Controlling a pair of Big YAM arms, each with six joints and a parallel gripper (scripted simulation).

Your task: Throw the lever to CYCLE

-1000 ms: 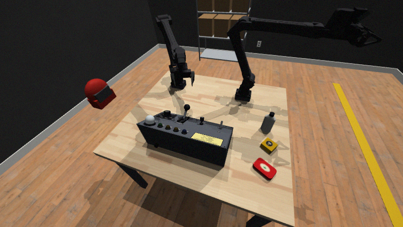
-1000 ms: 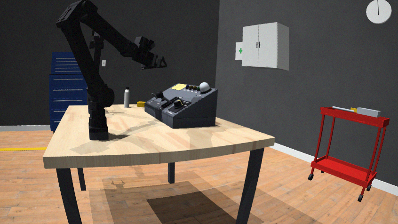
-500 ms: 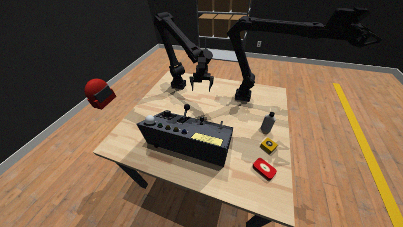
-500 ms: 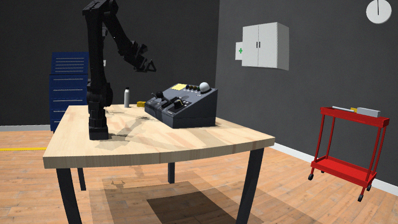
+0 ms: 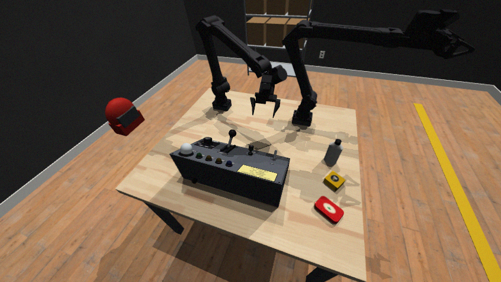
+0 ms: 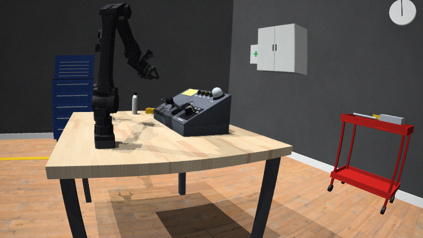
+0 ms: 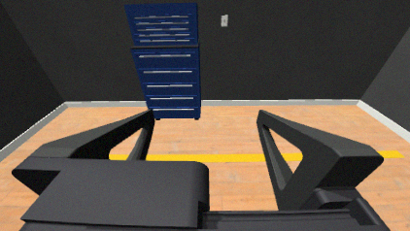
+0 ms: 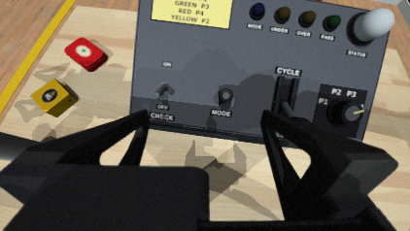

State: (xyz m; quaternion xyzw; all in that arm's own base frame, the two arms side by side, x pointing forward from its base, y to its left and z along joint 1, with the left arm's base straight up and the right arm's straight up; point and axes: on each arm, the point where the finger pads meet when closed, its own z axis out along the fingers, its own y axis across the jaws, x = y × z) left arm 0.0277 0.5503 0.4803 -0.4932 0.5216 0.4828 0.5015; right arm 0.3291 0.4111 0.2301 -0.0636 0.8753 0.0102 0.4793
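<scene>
Right now the black ball-topped lever is 90 mm ahead of my right hand, 150 mm to the right of it and 140 mm below it. From my right hand the other things lie so: program dial: 120 mm ahead, 280 mm to the right, 150 mm below; then mode knob: 110 mm ahead, 30 mm to the right, 150 mm below; then check toggle: 110 mm ahead, 90 mm to the left, 150 mm below.
</scene>
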